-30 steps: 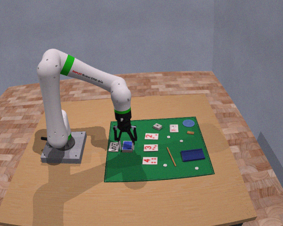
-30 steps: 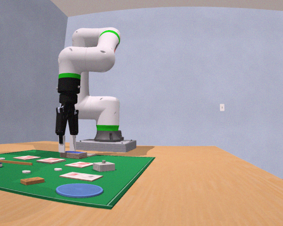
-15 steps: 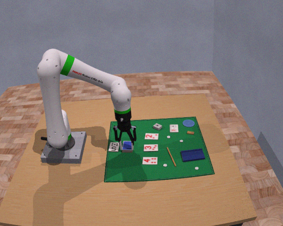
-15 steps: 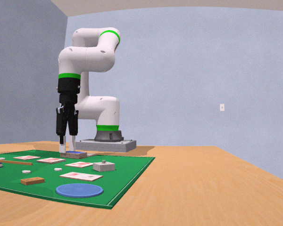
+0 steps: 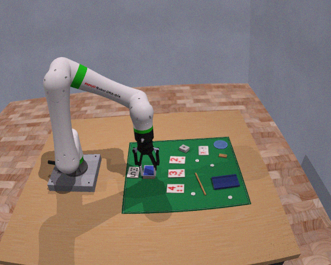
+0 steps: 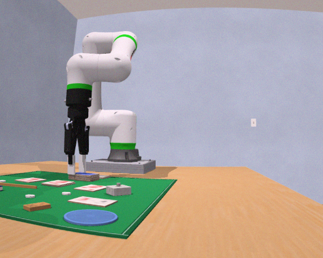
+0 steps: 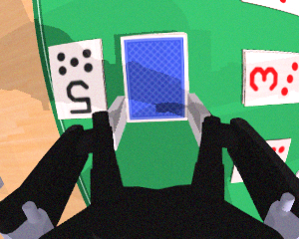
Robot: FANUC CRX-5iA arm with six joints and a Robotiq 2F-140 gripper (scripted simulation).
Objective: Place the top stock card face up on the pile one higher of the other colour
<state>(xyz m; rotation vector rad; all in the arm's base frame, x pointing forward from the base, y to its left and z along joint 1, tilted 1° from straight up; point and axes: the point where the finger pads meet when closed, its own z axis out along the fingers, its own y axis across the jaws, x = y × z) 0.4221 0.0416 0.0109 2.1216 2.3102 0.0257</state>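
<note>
Right now the black 5 is 9 cm behind my hand, 2 cm to the left of it and 4 cm below it. Also, from my hand: wooden stick: 28 cm ahead, 3 cm to the right, 4 cm below; then green card cloth: 18 cm ahead, 7 cm to the left, 6 cm below; then grey knobbed block: 16 cm ahead, 26 cm to the left, 3 cm below.
</note>
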